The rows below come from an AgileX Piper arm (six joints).
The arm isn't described. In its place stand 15 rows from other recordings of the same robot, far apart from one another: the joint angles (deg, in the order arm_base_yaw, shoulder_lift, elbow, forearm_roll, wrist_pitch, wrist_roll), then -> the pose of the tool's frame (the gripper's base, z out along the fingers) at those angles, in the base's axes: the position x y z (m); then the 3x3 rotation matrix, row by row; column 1 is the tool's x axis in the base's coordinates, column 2 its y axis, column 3 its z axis.
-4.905 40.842 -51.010 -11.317 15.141 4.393 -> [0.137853 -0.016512 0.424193], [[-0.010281 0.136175 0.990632], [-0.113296 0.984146 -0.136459], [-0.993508 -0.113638 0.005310]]
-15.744 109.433 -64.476 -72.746 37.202 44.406 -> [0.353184 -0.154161 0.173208], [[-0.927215 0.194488 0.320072], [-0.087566 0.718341 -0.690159], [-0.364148 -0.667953 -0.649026]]
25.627 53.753 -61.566 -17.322 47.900 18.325 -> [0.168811 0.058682 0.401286], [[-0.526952 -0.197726 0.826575], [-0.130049 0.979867 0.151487], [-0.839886 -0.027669 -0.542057]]
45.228 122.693 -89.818 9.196 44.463 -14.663 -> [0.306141 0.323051 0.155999], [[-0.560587 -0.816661 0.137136], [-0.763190 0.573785 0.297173], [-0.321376 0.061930 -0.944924]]
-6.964 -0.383 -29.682 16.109 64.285 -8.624 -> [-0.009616 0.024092 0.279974], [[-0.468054 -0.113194 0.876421], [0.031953 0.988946 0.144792], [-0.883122 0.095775 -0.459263]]
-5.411 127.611 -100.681 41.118 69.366 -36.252 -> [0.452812 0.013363 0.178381], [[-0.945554 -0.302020 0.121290], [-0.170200 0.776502 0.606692], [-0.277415 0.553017 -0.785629]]
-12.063 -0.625 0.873 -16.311 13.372 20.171 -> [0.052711 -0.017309 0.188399], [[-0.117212 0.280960 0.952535], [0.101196 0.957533 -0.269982], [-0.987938 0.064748 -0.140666]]
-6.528 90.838 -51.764 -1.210 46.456 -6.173 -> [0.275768 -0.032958 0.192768], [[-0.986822 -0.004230 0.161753], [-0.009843 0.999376 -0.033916], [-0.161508 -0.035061 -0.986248]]
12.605 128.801 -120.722 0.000 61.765 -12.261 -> [0.485314 0.108525 0.244982], [[-0.816870 -0.400846 0.414783], [-0.400277 0.911688 0.092753], [-0.415333 -0.090261 -0.905180]]
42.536 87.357 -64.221 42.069 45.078 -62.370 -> [0.204292 0.246025 0.284246], [[-0.125598 -0.990657 0.053146], [-0.710011 0.127174 0.692612], [-0.692900 0.049256 -0.719349]]
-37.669 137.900 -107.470 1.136 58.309 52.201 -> [0.381865 -0.292870 0.105398], [[0.009774 0.995271 0.096641], [0.998568 -0.004631 -0.053298], [-0.052598 0.097024 -0.993891]]
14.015 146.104 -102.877 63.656 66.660 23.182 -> [0.439715 0.186929 0.059100], [[-0.649851 0.746689 -0.141949], [0.354228 0.462773 0.812628], [0.672470 0.477805 -0.565232]]
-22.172 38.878 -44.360 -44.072 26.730 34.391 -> [0.111709 -0.076267 0.383400], [[-0.222954 0.623141 0.749658], [-0.024496 0.765190 -0.643338], [-0.974521 -0.161798 -0.155337]]
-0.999 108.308 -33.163 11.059 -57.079 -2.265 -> [0.318204 -0.020204 0.129533], [[-0.222429 0.188862 0.956481], [0.069270 0.981640 -0.177721], [-0.972485 0.026725 -0.231428]]
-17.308 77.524 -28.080 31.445 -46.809 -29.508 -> [0.233347 -0.108968 0.243974], [[-0.111636 0.629217 0.769171], [-0.079875 0.765823 -0.638071], [-0.990534 -0.132669 -0.035235]]
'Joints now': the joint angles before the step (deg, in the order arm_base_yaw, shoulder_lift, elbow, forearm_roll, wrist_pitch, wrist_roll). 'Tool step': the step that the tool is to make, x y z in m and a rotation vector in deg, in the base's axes. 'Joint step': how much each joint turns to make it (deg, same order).
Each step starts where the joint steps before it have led.
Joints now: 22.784 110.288 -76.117 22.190 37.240 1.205
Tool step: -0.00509 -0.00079 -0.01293 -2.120 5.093 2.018
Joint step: 0.002 1.479 0.054 -0.807 4.351 -0.238
